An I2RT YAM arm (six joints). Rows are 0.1 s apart.
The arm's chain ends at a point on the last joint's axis. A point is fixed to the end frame.
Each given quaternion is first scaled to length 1.
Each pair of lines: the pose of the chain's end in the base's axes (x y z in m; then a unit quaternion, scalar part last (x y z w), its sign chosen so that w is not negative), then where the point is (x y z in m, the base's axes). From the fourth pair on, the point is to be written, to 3 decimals.
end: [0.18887 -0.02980 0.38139 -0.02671 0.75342 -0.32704 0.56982]
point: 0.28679 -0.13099 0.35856
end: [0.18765 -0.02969 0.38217 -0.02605 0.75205 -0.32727 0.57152]
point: 0.28567 -0.13090 0.35983
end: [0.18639 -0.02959 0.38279 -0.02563 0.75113 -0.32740 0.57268]
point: 0.28448 -0.13080 0.36077
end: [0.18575 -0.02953 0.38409 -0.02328 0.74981 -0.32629 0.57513]
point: 0.284 -0.131 0.362
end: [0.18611 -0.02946 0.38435 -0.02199 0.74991 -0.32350 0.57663]
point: 0.285 -0.130 0.362
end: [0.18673 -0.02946 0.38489 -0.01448 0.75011 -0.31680 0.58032]
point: 0.285 -0.130 0.362
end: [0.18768 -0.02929 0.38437 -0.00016 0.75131 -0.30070 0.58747]
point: 0.287 -0.129 0.359
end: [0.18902 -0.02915 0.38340 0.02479 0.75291 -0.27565 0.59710]
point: 0.289 -0.127 0.354
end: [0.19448 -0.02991 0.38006 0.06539 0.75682 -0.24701 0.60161]
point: 0.293 -0.127 0.344
